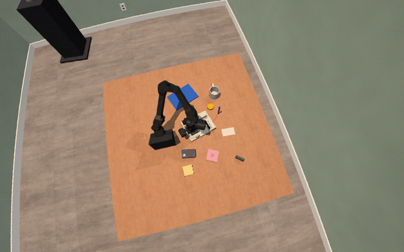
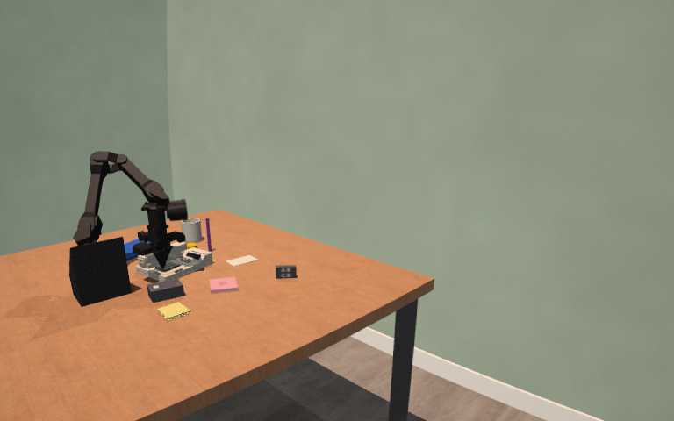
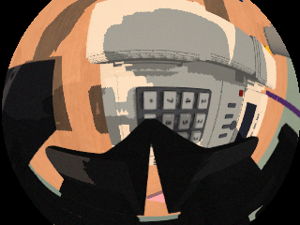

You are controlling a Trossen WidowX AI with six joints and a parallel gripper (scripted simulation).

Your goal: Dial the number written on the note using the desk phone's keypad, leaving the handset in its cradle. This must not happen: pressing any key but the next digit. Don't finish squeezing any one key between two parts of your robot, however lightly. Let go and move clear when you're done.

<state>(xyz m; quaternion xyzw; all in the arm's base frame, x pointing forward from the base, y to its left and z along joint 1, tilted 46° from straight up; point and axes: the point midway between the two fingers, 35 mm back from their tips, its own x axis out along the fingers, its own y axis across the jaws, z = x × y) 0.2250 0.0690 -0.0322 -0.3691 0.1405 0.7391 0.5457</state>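
Now: the cream desk phone 6 cm ahead of my hand, 5 cm to the left of it and 4 cm below it. From my hand the other things lie so: purple pen (23 cm ahead, 14 cm to the left); cream card (28 cm ahead, 2 cm to the right, 6 cm below); grey handset (3 cm ahead, 9 cm to the left, 2 cm below).
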